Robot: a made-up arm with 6 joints.
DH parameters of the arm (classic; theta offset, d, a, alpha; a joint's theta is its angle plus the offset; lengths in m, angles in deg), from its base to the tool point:
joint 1: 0 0.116 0 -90
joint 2: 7.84 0 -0.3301 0
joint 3: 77.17 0 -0.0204 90
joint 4: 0 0.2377 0 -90
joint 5: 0 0 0.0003 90
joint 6: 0 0.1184 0 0
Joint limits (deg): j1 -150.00..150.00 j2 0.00..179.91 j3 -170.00..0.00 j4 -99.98..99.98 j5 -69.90..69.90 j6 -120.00..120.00
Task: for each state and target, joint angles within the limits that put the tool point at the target. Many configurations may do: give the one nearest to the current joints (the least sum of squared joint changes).
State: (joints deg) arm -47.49 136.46 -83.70 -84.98 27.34 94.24
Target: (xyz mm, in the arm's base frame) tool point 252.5 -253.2 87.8
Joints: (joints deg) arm -35.31 117.47 -49.73 -77.94 31.45 94.24
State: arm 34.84 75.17 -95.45 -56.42 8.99 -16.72
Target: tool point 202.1 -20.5 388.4
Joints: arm 9.14 57.12 -50.74 -53.40 33.28 -16.72
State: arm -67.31 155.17 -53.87 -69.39 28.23 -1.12
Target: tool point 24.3 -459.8 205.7
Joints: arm -79.28 114.59 -75.12 -73.69 32.70 -1.12
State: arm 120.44 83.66 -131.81 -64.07 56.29 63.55
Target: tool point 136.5 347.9 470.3
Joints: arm 83.62 96.70 -105.84 -60.66 69.90 63.55
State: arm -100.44 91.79 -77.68 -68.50 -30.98 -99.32
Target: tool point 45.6 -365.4 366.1
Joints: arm -92.56 87.92 -62.68 -71.83 -33.50 -99.32
